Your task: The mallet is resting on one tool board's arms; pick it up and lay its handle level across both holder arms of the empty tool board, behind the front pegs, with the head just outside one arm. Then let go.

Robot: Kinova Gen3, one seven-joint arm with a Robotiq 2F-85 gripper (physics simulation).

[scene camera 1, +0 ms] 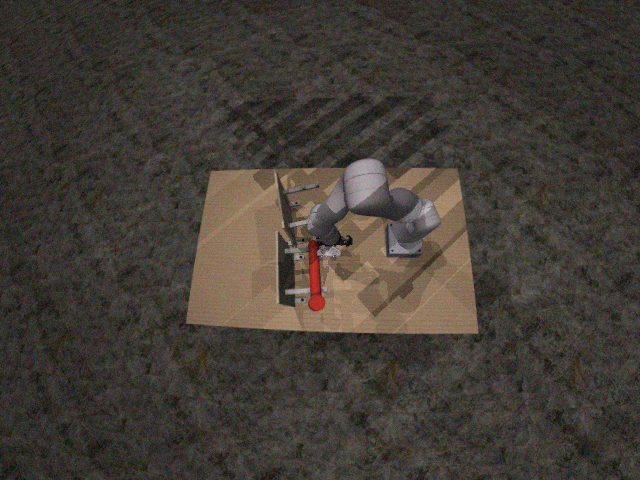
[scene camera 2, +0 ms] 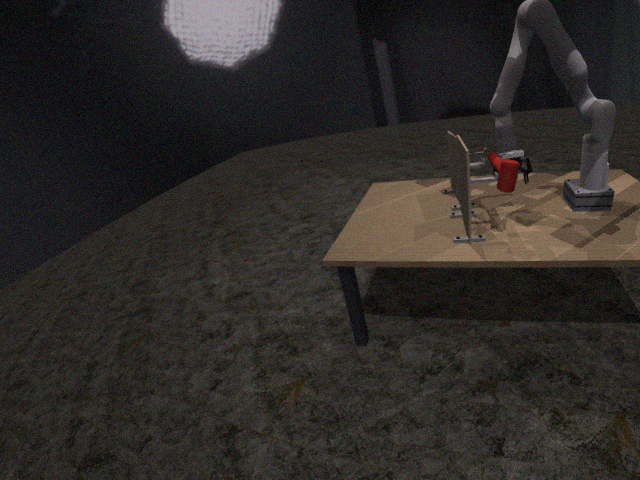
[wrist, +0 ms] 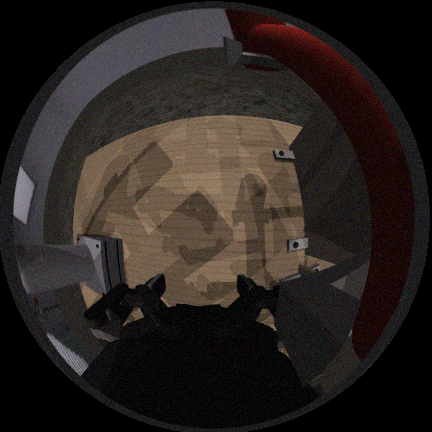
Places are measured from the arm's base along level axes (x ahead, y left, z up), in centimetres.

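Pixels of known places: gripper, fingertip midpoint: (wrist: 200,282); arm's base at its link origin: (scene camera 1: 407,238) (scene camera 2: 591,185) (wrist: 85,261).
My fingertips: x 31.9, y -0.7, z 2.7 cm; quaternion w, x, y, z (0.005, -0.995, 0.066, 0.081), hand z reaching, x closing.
Ahead of a thing's pixels: the offset from my fingertips to its middle. "pt": to the spot under its first point. Level surfaces: height alone.
A red mallet {dx +10.0, dy +13.5, dz +13.1 cm} (scene camera 1: 314,271) (scene camera 2: 507,175) (wrist: 387,185) lies across both arms of the tool board {dx +16.5, dy +10.6, dz +5.7 cm} (scene camera 1: 285,271) at the bottom in scene camera 1. Its head is just outside that board's lower arm (scene camera 1: 301,291). The other tool board {dx +14.6, dy -17.9, dz +4.1 cm} (scene camera 1: 283,209) stands further up, and its holder arms (scene camera 1: 302,189) (scene camera 1: 298,224) are empty. My gripper (wrist: 200,282) is open and empty, beside the handle's free end on the robot-base side. In the wrist view the handle passes to the right, outside the fingers. In scene camera 2 the mallet partly hides the gripper.
The robot base (scene camera 1: 404,246) (scene camera 2: 588,196) (wrist: 102,260) stands on the wooden table {dz -10.8 cm} (scene camera 1: 232,279) (scene camera 2: 392,232) (wrist: 200,145). The boards' metal feet {pt dx +23.2, dy +23.1, dz -8.7 cm} (scene camera 2: 469,239) (wrist: 284,154) stick out along the table. The forearm is close to the empty board's lower arm in scene camera 1.
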